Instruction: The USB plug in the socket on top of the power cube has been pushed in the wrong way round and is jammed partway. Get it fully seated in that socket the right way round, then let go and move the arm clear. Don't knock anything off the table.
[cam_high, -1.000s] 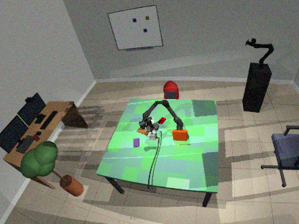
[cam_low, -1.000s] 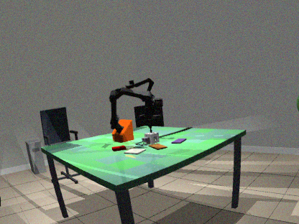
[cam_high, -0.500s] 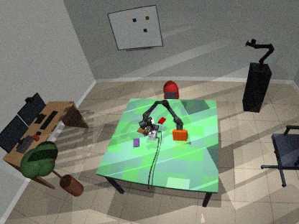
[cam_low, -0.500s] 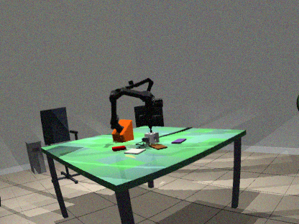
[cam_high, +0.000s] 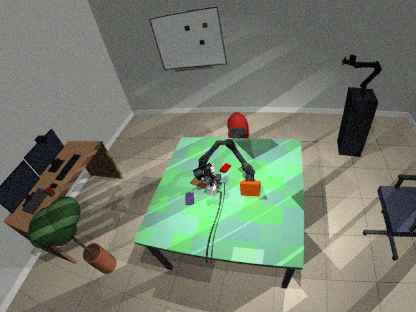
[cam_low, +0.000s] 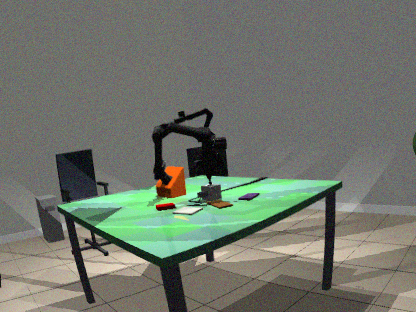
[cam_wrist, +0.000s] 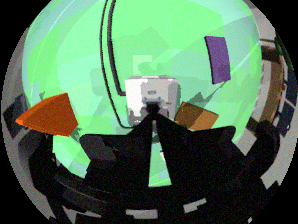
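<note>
Right now the dark USB plug is 20 mm below my gripper tip. Also, from my gripper tip: white card: 130 mm ahead, 240 mm to the right, 110 mm below; then orange-brown card: 150 mm ahead, 70 mm to the right, 110 mm below; then purple card: 170 mm ahead, 120 mm to the left, 100 mm below.
</note>
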